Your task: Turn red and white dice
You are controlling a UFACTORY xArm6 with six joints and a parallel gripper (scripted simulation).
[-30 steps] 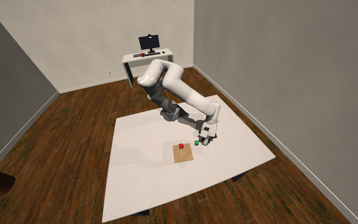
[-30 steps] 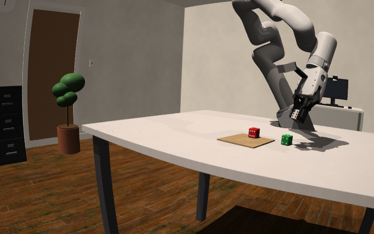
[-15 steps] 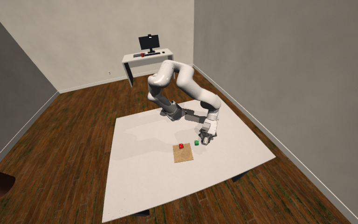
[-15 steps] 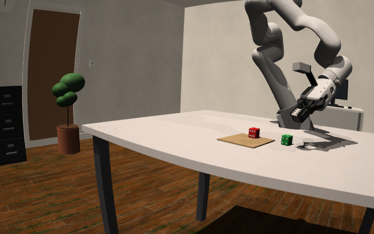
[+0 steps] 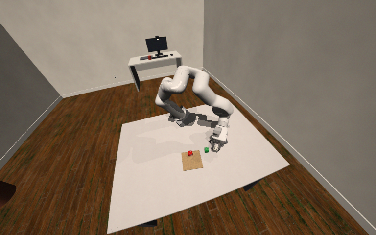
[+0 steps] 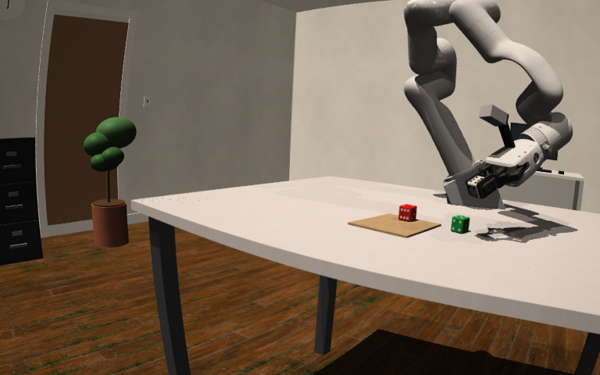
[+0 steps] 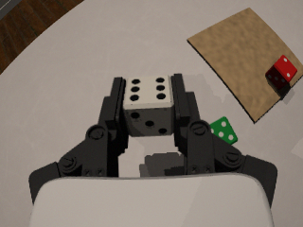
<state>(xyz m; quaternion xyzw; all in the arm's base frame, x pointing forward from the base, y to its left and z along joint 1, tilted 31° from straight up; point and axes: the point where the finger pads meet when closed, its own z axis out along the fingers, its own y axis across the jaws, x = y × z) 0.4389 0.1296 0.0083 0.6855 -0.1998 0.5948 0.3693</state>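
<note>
My gripper is now 50 mm past the green die, 40 mm to the left of it and 90 mm above it. The rest, counted from my hand: red die 80 mm behind, 170 mm to the right, 80 mm below; white die right at my hand; tan mat 30 mm behind, 180 mm to the right, 100 mm below.
</note>
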